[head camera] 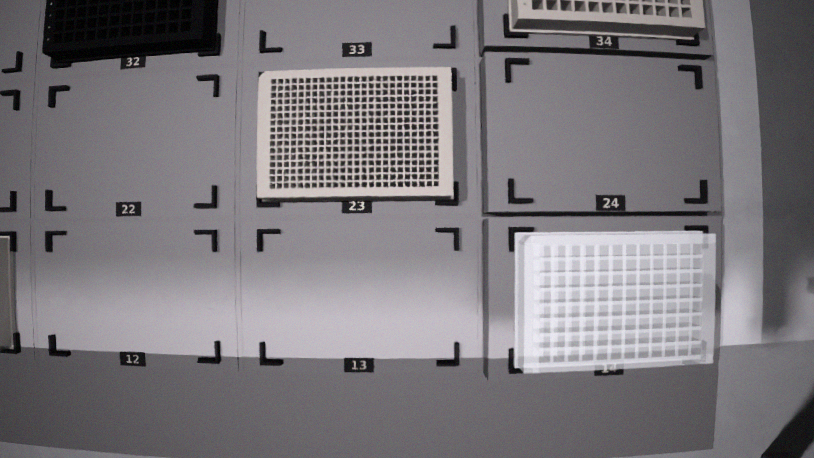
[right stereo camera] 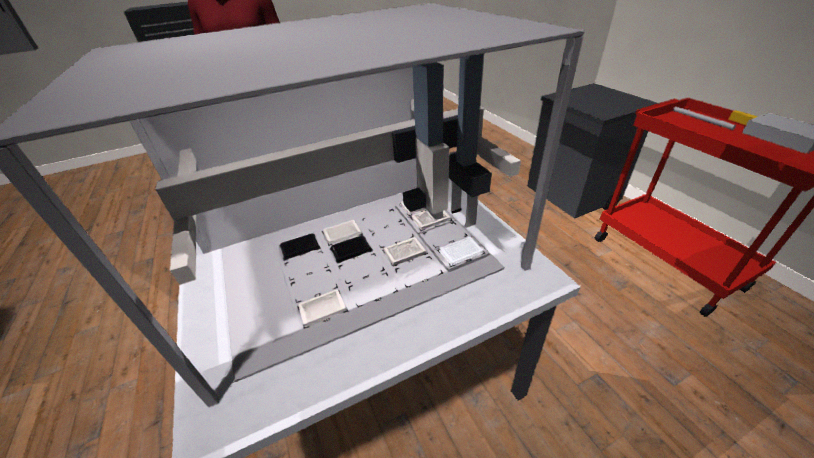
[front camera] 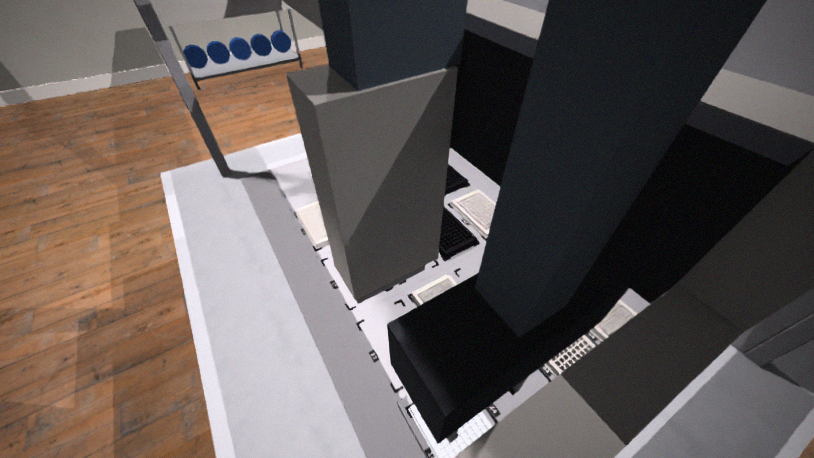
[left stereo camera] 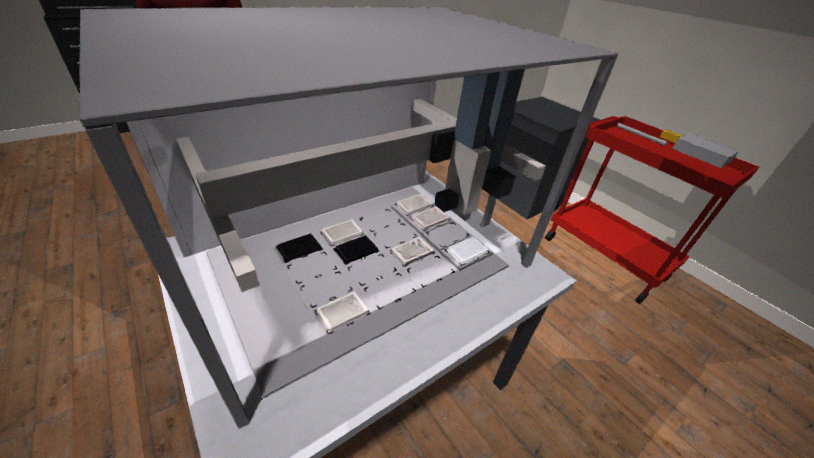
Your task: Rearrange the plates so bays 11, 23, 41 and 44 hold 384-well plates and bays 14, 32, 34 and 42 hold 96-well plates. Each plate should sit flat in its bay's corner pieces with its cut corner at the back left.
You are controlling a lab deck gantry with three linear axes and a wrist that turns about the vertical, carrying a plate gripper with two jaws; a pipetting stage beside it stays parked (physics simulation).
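Frame: origin at the robot's base, x ahead, y left, z up, level; metres.
Seen in the pictures: gripper, fingertip midpoint: (right stereo camera: pixel 462 218) (left stereo camera: pixel 475 218); robot's base, link origin: (right stereo camera: pixel 305 327) (front camera: pixel 295 213) (left stereo camera: pixel 328 333).
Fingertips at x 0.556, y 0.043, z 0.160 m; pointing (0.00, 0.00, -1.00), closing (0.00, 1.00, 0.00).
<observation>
Pixels of each thing's top centre, then the offset from my fingertips to it. "*": a spot on its surface instead.
- clear 96-well plate, top centre: (head camera: pixel 624 302) (front camera: pixel 460 432) (right stereo camera: pixel 461 248) (left stereo camera: pixel 468 248) 0.000 m ahead, 0.000 m left, 0.131 m down
- cream 384-well plate, top centre: (head camera: pixel 353 131) (front camera: pixel 450 307) (right stereo camera: pixel 404 249) (left stereo camera: pixel 412 249) 0.164 m back, 0.107 m left, 0.146 m down
- cream 96-well plate, surface spot: (head camera: pixel 609 17) * 0.004 m back, 0.176 m left, 0.131 m down
- bay 11, surface spot: (left stereo camera: pixel 342 312) * 0.496 m back, 0.008 m right, 0.148 m down
- bay 42, surface spot: (left stereo camera: pixel 342 232) * 0.332 m back, 0.311 m left, 0.147 m down
- bay 44, surface spot: (left stereo camera: pixel 413 203) * 0.007 m back, 0.319 m left, 0.132 m down
A clear 96-well plate (head camera: pixel 620 301) (left stereo camera: pixel 467 250) lies in bay 14. A cream 384-well plate (head camera: pixel 355 133) lies in bay 23, its cut corner at the back left. A cream 96-well plate (head camera: pixel 609 17) is in bay 34 and a black plate (head camera: pixel 130 25) in bay 32, both partly in view. Cream plates also lie in bay 11 (left stereo camera: pixel 342 312), bay 42 (left stereo camera: pixel 342 232) and bay 44 (left stereo camera: pixel 413 203); a black plate (left stereo camera: pixel 299 248) is in bay 41. My gripper (right stereo camera: pixel 462 218) is open and empty above the deck's right side; its body hides its jaws in the front view.
The parked pipetting stage (front camera: pixel 387 187) (left stereo camera: pixel 467 182) (right stereo camera: pixel 433 176) hangs beside the gripper. Enclosure posts (left stereo camera: pixel 569 165) (right stereo camera: pixel 552 159) stand at the table's corners. A raised strip carries the right column of bays. A red cart (left stereo camera: pixel 620 230) stands beyond the table.
</observation>
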